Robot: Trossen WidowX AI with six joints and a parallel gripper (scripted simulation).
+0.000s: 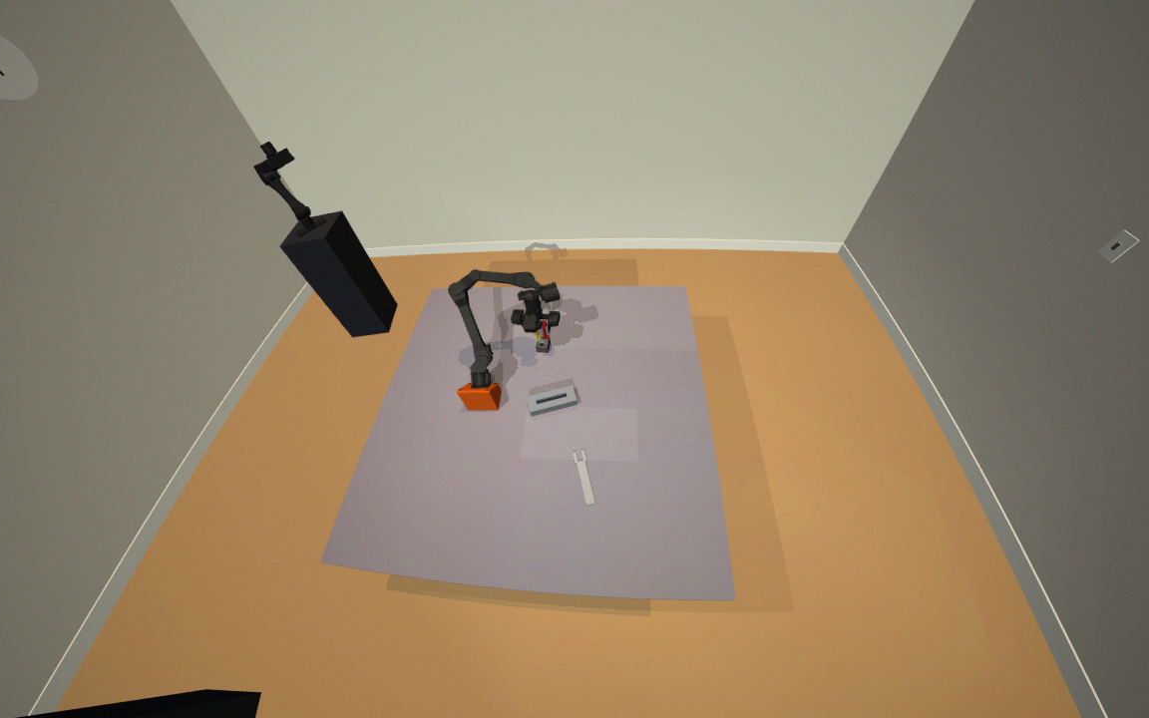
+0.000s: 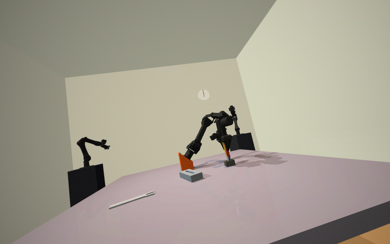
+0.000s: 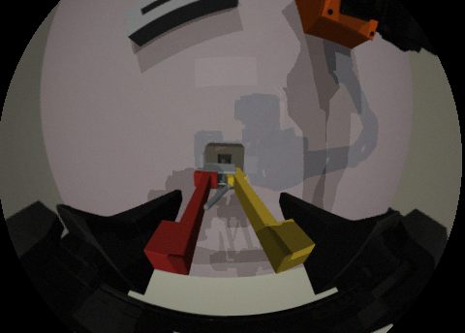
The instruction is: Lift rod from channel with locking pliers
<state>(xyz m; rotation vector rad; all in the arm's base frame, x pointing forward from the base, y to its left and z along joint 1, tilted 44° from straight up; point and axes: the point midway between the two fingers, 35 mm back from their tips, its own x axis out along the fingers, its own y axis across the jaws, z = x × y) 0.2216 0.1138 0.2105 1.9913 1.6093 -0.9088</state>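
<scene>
My gripper tip is 2 cm past the yellow handle. Round my gripper tip: brown holster 1 cm ahead, 9 cm below; dark rod 3 cm ahead, 28 cm to the right, 9 cm below; grey channel block 3 cm ahead, 28 cm to the right, 8 cm below.
</scene>
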